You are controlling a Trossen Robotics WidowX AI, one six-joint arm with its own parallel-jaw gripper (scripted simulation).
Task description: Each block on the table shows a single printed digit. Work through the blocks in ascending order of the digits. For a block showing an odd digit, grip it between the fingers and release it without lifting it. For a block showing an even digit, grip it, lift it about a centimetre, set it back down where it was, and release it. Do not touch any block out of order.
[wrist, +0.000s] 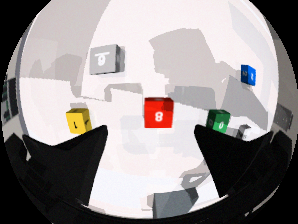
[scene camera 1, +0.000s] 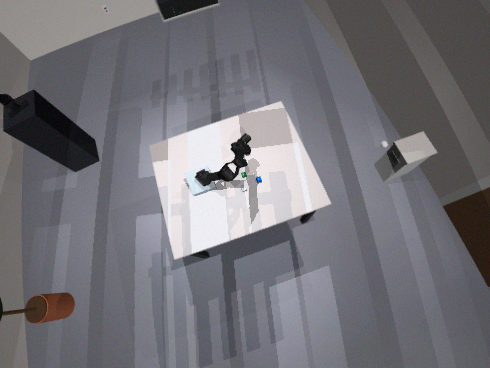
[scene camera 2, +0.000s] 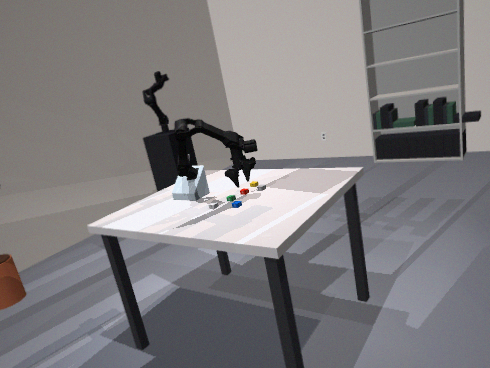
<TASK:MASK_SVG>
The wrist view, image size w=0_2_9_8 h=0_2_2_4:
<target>my gripper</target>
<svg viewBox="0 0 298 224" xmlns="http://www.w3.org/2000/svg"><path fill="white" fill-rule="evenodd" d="M293 152L291 139L282 131L278 131L277 135L270 131L255 140L246 141L198 124L194 128L194 137L206 160L205 163L208 164L218 196L226 196L231 190L235 190L235 193L192 213L142 220L109 214L106 216L77 205L77 202L89 205L94 177L104 153L106 137L109 135L106 125L98 125L97 128L56 145L44 144L43 141L32 139L31 136L21 135L23 143L15 133L4 141L17 180L36 208L52 224L249 224L270 200L255 209L255 212L247 216L245 214L261 204L282 183Z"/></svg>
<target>grey block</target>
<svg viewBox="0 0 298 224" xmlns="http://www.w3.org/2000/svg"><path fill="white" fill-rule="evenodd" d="M121 47L118 47L118 44L101 45L101 47L90 48L89 75L98 75L98 73L106 75L106 73L120 72Z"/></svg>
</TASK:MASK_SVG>
